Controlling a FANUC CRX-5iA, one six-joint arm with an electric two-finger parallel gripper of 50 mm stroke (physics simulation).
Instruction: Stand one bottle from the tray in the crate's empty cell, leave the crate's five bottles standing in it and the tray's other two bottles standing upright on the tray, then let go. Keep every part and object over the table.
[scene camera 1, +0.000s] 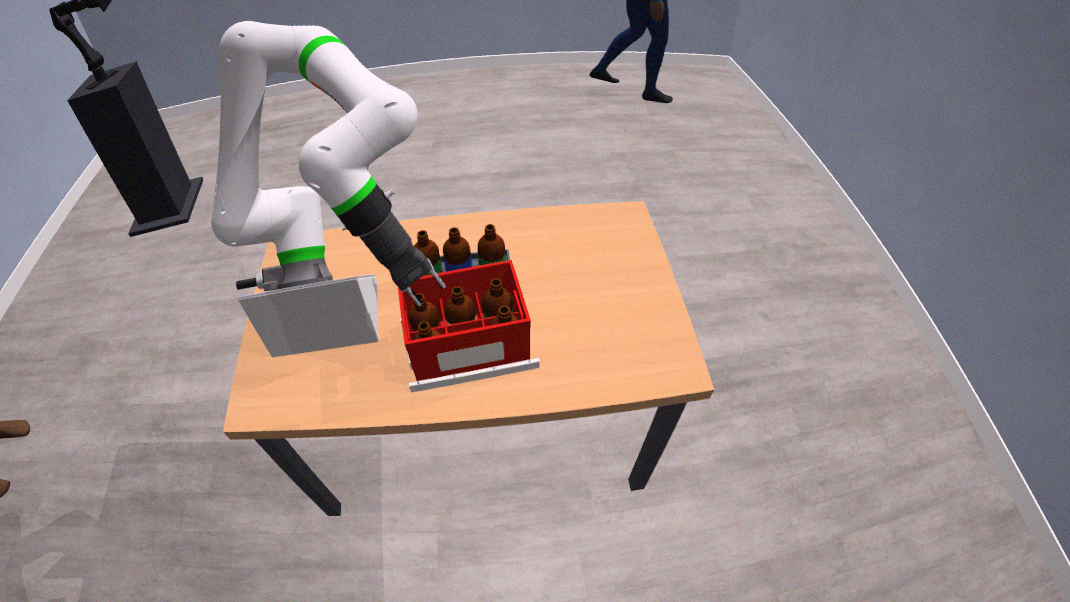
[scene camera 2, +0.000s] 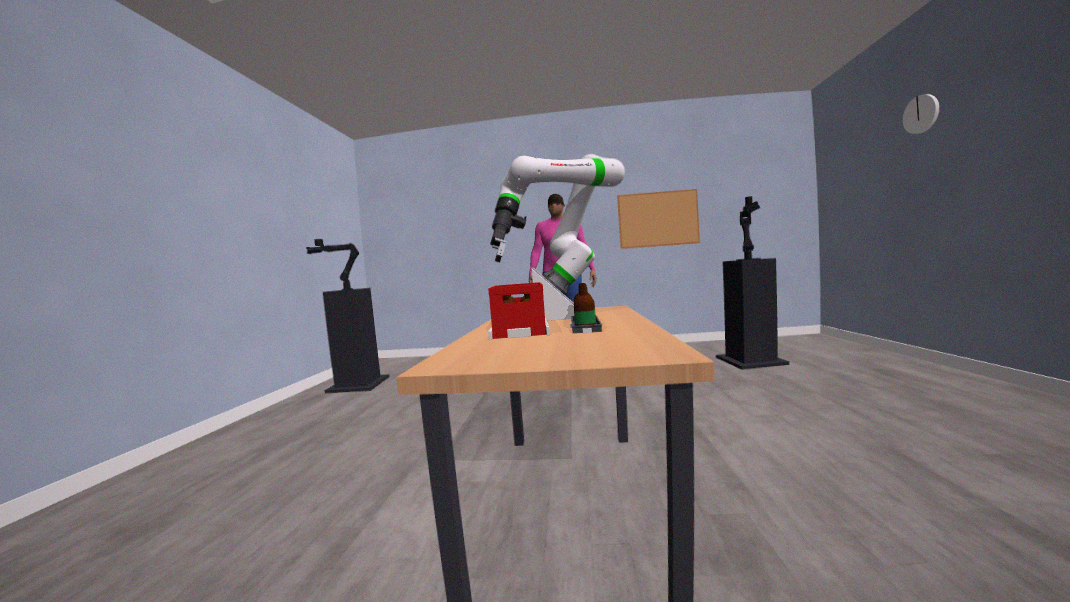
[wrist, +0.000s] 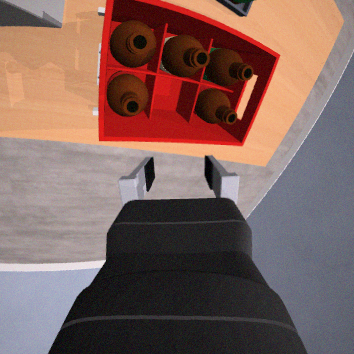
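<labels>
My gripper (scene camera 1: 431, 294), 111 cm from the lens. Blue-label bottle (scene camera 1: 456, 250), 143 cm from the lens.
</labels>
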